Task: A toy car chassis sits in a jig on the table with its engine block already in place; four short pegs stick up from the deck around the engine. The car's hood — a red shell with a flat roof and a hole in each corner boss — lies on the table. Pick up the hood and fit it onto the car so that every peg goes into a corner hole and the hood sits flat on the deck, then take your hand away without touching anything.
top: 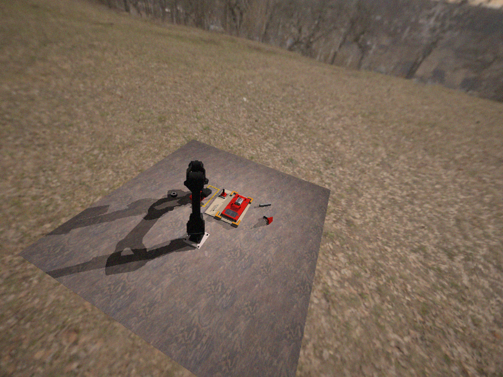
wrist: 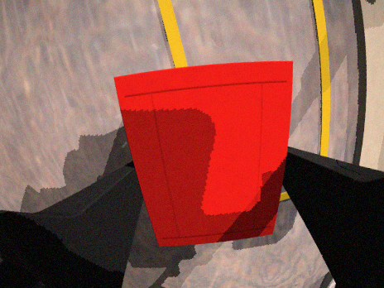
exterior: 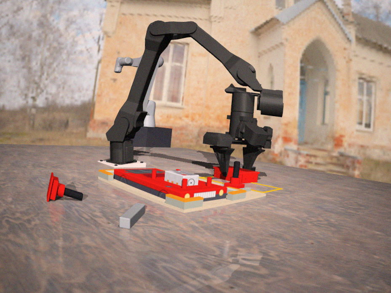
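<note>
Right now my gripper tip is 40 mm short of the white engine block, 270 mm to the left of it and 20 mm below it. Also, from my gripper tip: tan jig (240 mm to the right); then red hood (10 mm above).
</note>
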